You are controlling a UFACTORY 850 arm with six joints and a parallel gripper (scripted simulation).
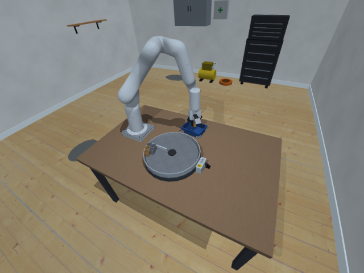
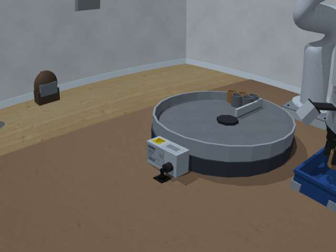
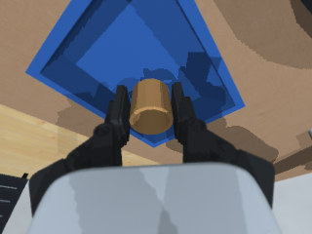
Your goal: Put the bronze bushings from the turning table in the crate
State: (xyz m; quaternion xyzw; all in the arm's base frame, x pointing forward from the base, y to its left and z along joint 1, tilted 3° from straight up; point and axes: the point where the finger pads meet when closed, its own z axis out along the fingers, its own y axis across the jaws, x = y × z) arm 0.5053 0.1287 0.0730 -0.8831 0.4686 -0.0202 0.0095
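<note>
My gripper is now 70 mm above the blue crate, 10 mm to the right of it and 10 mm past it. Also, from my hand: grey turning table (340 mm to the right, 90 mm behind, 40 mm below).
</note>
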